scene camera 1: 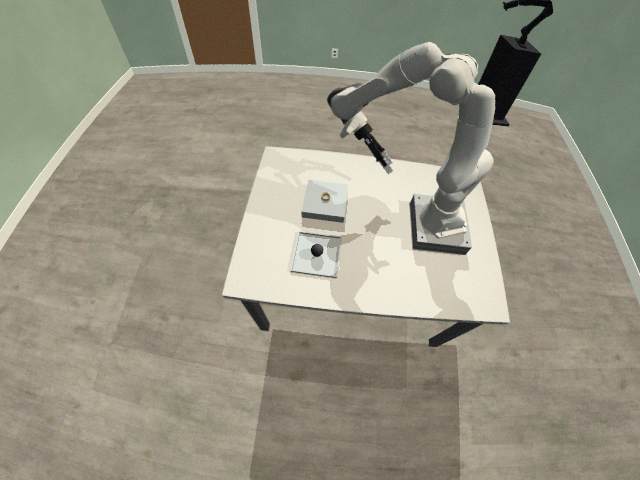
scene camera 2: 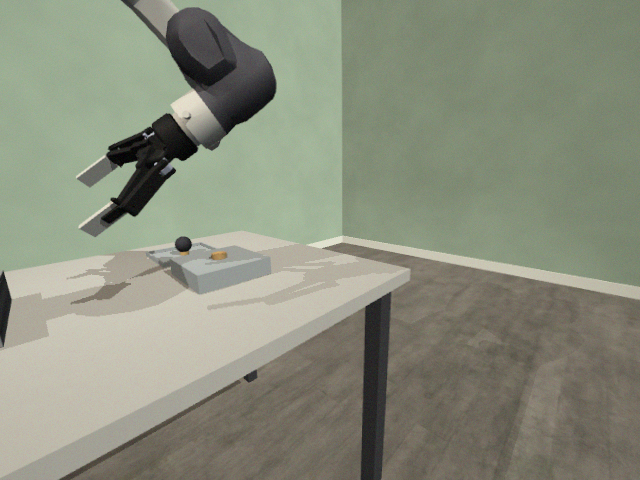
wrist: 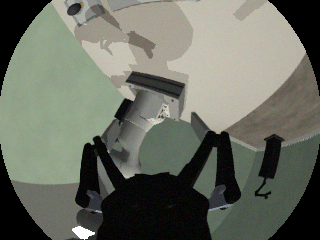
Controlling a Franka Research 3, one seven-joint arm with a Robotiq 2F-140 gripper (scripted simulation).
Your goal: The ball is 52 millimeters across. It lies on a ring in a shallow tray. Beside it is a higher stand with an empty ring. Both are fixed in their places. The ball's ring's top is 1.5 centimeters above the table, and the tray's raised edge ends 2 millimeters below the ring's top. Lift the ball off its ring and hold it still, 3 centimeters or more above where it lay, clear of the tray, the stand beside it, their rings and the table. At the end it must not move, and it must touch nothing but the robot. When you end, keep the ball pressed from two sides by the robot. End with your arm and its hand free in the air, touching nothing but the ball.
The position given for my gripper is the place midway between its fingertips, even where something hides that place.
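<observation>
A grey stand (scene camera 2: 203, 272) is visible; scene camera 1 also shows the stand (scene camera 1: 332, 208). My gripper (scene camera 2: 84, 204) is visible too, and the wrist view likewise shows the gripper (wrist: 154, 122).
</observation>
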